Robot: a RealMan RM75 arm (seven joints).
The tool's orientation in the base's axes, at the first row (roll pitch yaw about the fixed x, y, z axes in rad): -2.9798, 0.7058, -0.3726
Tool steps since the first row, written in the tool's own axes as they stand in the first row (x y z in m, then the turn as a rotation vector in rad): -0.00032, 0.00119, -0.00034, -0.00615, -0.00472, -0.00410; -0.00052, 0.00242, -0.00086, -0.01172, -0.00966, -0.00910; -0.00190, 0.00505, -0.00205, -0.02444, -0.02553, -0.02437; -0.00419, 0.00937, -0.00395, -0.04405, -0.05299, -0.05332; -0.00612, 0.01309, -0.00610, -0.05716, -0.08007, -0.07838; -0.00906, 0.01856, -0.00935, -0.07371, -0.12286, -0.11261; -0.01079, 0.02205, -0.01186, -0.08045, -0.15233, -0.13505; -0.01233, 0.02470, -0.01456, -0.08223, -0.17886, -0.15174; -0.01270, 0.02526, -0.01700, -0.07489, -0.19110, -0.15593; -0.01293, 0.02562, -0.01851, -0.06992, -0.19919, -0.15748; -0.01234, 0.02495, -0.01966, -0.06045, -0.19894, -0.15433
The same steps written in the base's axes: -0.00059, -0.00109, 0.00032, 0.00000, 0.00429, 0.00765; -0.00101, -0.00232, 0.00069, 0.00100, 0.00827, 0.01562; -0.00255, -0.00471, 0.00215, 0.00743, 0.01993, 0.03729; -0.00512, -0.00861, 0.00454, 0.02163, 0.03847, 0.07512; -0.00704, -0.01218, 0.00695, 0.03818, 0.05637, 0.10577; -0.00987, -0.01743, 0.01062, 0.06439, 0.08555, 0.14746; -0.01134, -0.02098, 0.01320, 0.08513, 0.10479, 0.17230; -0.01219, -0.02393, 0.01591, 0.10495, 0.12226, 0.18925; -0.01140, -0.02525, 0.01791, 0.11800, 0.12941, 0.18913; -0.01091, -0.02608, 0.01915, 0.12605, 0.13457, 0.18807; -0.00957, -0.02610, 0.01971, 0.13095, 0.13293, 0.17953
